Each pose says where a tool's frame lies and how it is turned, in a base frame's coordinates. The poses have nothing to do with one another.
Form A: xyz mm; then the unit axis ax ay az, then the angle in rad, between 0 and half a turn.
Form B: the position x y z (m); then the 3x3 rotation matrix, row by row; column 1 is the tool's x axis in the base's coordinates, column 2 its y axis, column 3 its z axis. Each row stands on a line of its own. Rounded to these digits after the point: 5 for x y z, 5 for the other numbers.
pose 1, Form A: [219.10, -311.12, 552.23, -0.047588, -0.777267, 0.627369, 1.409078]
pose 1, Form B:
0.21910, -0.31112, 0.55223
0.16291, -0.58815, -0.79217
0.65022, 0.66788, -0.36215
0.74208, -0.45608, 0.49123

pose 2, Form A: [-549.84, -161.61, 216.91, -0.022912, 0.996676, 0.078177, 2.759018]
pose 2, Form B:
-0.54984, -0.16161, 0.21691
-0.92669, -0.07321, 0.36862
-0.01484, 0.98721, 0.15875
-0.37552, 0.14165, -0.91593

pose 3, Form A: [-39.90, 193.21, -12.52, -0.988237, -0.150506, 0.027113, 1.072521]
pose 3, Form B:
-0.03990, 0.19321, -0.01252
0.98779, 0.05384, -0.14619
0.10147, 0.48974, 0.86595
0.11822, -0.87021, 0.47830

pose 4, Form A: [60.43, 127.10, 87.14, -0.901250, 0.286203, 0.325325, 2.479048]
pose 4, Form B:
0.06043, 0.12710, 0.08714
0.66423, -0.66142, -0.34832
-0.26119, -0.64194, 0.72090
-0.70042, -0.38786, -0.59915

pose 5, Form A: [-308.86, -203.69, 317.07, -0.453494, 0.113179, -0.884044, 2.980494]
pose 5, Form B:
-0.30886, -0.20369, 0.31707
-0.57840, 0.03982, 0.81478
-0.24379, -0.96160, -0.12607
0.77847, -0.27156, 0.56590

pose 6, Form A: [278.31, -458.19, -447.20, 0.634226, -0.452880, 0.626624, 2.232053]
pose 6, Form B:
0.27831, -0.45819, -0.44720
0.03515, -0.95816, 0.28406
0.03093, -0.28306, -0.95860
0.99890, 0.04248, 0.01968

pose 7, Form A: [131.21, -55.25, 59.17, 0.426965, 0.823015, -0.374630, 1.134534]
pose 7, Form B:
0.13121, -0.05525, 0.05917
0.52782, 0.54245, 0.65356
-0.13663, 0.81369, -0.56502
-0.83829, 0.20893, 0.50360

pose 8, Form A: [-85.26, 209.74, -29.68, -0.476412, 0.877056, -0.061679, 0.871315]
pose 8, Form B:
-0.08526, 0.20974, -0.02968
0.72466, -0.10163, 0.68157
-0.19602, 0.91780, 0.34527
-0.66064, -0.38381, 0.64518

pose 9, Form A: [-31.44, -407.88, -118.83, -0.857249, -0.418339, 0.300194, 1.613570]
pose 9, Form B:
-0.03144, -0.40788, -0.11883
0.72354, 0.07404, -0.68630
0.67388, 0.13973, 0.72551
0.14961, -0.98742, 0.05121

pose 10, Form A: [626.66, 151.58, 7.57, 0.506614, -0.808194, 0.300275, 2.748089]
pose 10, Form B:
0.62666, 0.15158, 0.00757
-0.42987, -0.90272, -0.01726
-0.67246, 0.33286, -0.66106
0.60250, -0.27256, -0.75013

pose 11, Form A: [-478.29, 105.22, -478.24, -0.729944, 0.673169, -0.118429, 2.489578]
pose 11, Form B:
-0.47829, 0.10522, -0.47824
0.16147, -0.81009, 0.56363
-0.95381, 0.01849, 0.29983
-0.25331, -0.58601, -0.76969

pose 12, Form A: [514.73, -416.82, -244.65, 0.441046, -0.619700, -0.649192, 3.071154]
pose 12, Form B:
0.51473, -0.41682, -0.24465
-0.60896, -0.50026, -0.61555
-0.59165, -0.23042, 0.77257
-0.52832, 0.83465, -0.15566

